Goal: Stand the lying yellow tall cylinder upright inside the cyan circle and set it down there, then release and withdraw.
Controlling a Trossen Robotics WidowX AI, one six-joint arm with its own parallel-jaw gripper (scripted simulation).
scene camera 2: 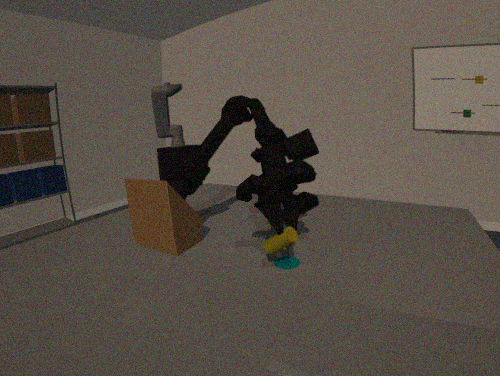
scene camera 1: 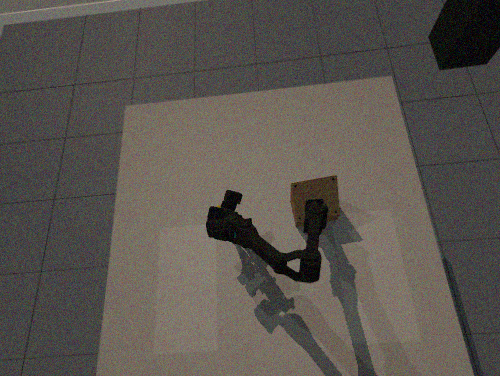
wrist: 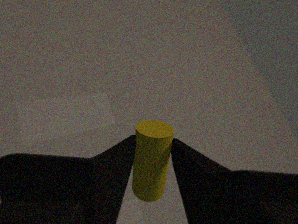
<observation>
My gripper [scene camera 2: 287, 235] carries a yellow tall cylinder [wrist: 154, 138].
My gripper also shows in the wrist view [wrist: 153, 141].
</observation>
